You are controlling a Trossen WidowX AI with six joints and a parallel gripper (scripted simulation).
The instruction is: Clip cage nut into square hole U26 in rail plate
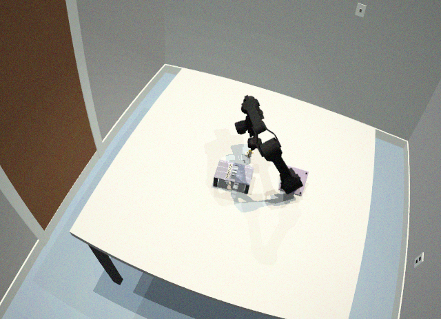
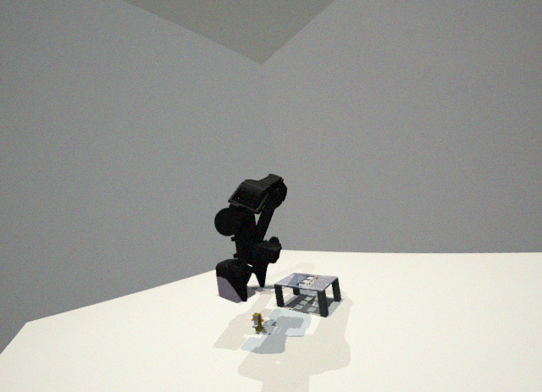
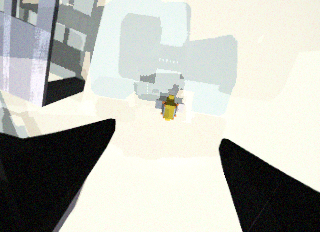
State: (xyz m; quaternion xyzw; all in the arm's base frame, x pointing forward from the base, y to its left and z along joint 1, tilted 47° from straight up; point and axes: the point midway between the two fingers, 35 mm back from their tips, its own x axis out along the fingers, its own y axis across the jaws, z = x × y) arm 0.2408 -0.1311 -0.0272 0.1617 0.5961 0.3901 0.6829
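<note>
The yellow cage nut is 70 mm below my gripper tip.
</note>
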